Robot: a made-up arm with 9 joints. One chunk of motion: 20 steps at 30 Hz.
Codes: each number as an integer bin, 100 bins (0 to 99) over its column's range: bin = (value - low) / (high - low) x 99, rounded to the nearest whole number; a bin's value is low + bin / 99 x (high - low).
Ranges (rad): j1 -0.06..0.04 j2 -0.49..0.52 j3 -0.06..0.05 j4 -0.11..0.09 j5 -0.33..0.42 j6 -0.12..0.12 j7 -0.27..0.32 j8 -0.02..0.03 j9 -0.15..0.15
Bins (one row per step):
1: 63 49 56 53 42 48 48 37 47
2: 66 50 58 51 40 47 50 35 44
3: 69 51 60 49 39 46 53 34 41
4: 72 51 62 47 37 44 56 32 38
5: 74 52 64 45 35 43 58 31 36
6: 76 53 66 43 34 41 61 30 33
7: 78 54 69 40 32 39 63 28 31
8: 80 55 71 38 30 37 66 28 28
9: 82 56 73 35 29 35 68 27 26
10: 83 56 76 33 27 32 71 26 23
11: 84 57 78 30 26 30 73 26 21
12: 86 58 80 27 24 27 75 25 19
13: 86 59 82 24 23 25 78 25 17
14: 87 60 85 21 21 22 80 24 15
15: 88 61 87 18 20 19 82 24 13
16: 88 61 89 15 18 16 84 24 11
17: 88 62 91 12 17 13 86 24 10
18: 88 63 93 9 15 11 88 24 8
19: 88 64 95 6 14 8 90 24 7
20: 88 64 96 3 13 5 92 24 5
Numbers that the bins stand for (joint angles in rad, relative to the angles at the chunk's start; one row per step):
1: 0.0036 0.0099 0.0022 -0.0029 -0.0118 -0.0036 0.0161 -0.0013 -0.0076
2: 0.0067 0.0201 0.0044 -0.0070 -0.0270 -0.0061 0.0280 -0.0023 -0.0167
3: 0.0097 0.0303 0.0067 -0.0110 -0.0345 -0.0085 0.0459 -0.0028 -0.0258
4: 0.0127 0.0303 0.0089 -0.0151 -0.0497 -0.0133 0.0637 -0.0038 -0.0348
5: 0.0147 0.0405 0.0111 -0.0191 -0.0648 -0.0158 0.0757 -0.0043 -0.0409
6: 0.0168 0.0507 0.0133 -0.0231 -0.0724 -0.0206 0.0935 -0.0048 -0.0500
7: 0.0188 0.0609 0.0167 -0.0292 -0.0876 -0.0255 0.1055 -0.0059 -0.0561
8: 0.0208 0.0711 0.0189 -0.0332 -0.1027 -0.0303 0.1233 -0.0059 -0.0652
9: 0.0228 0.0813 0.0211 -0.0393 -0.1103 -0.0352 0.1353 -0.0064 -0.0712
10: 0.0238 0.0813 0.0244 -0.0433 -0.1255 -0.0424 0.1531 -0.0069 -0.0803
11: 0.0248 0.0915 0.0267 -0.0494 -0.1330 -0.0473 0.1651 -0.0069 -0.0864
12: 0.0269 0.1017 0.0289 -0.0555 -0.1482 -0.0545 0.1770 -0.0074 -0.0924
13: 0.0269 0.1119 0.0311 -0.0615 -0.1558 -0.0594 0.1948 -0.0074 -0.0985
14: 0.0279 0.1221 0.0344 -0.0676 -0.1709 -0.0667 0.2068 -0.0079 -0.1045
15: 0.0289 0.1323 0.0367 -0.0736 -0.1785 -0.0739 0.2187 -0.0079 -0.1106
16: 0.0289 0.1323 0.0389 -0.0797 -0.1936 -0.0812 0.2306 -0.0079 -0.1167
17: 0.0289 0.1425 0.0411 -0.0858 -0.2012 -0.0885 0.2425 -0.0079 -0.1197
18: 0.0289 0.1527 0.0433 -0.0918 -0.2164 -0.0933 0.2544 -0.0079 -0.1258
19: 0.0289 0.1629 0.0456 -0.0979 -0.2239 -0.1006 0.2664 -0.0079 -0.1288
20: 0.0289 0.1629 0.0467 -0.1039 -0.2315 -0.1079 0.2783 -0.0079 -0.1348

